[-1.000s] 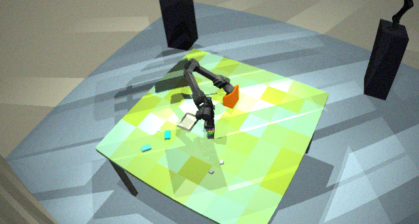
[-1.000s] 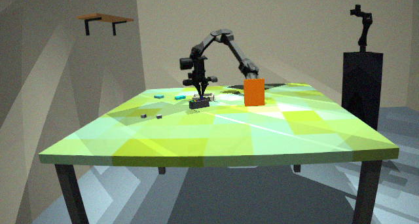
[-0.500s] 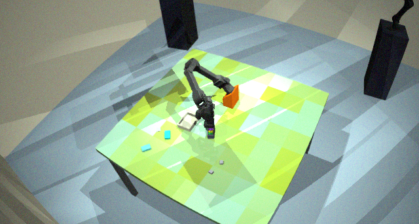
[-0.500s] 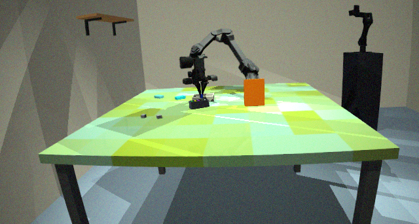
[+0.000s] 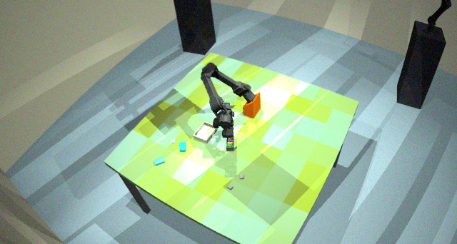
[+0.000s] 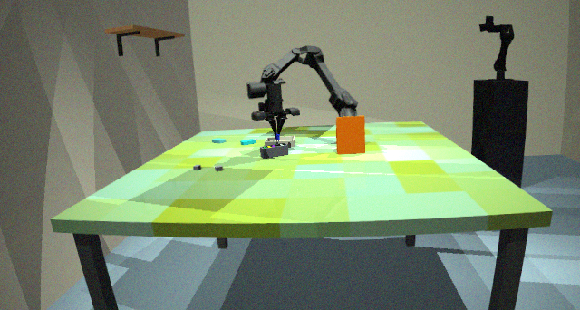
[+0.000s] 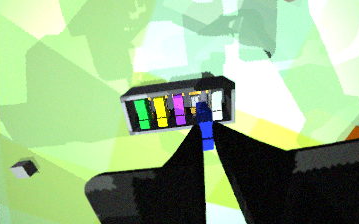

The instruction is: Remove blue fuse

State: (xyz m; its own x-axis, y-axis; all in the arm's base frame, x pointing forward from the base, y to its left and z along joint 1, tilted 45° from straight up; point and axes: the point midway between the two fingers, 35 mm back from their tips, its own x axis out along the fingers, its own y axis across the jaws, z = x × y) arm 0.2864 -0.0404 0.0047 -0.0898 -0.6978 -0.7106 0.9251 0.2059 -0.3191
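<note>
Right now my gripper tip is 180 mm to the left of the white tray, 80 mm above it and 10 mm past it.
</note>
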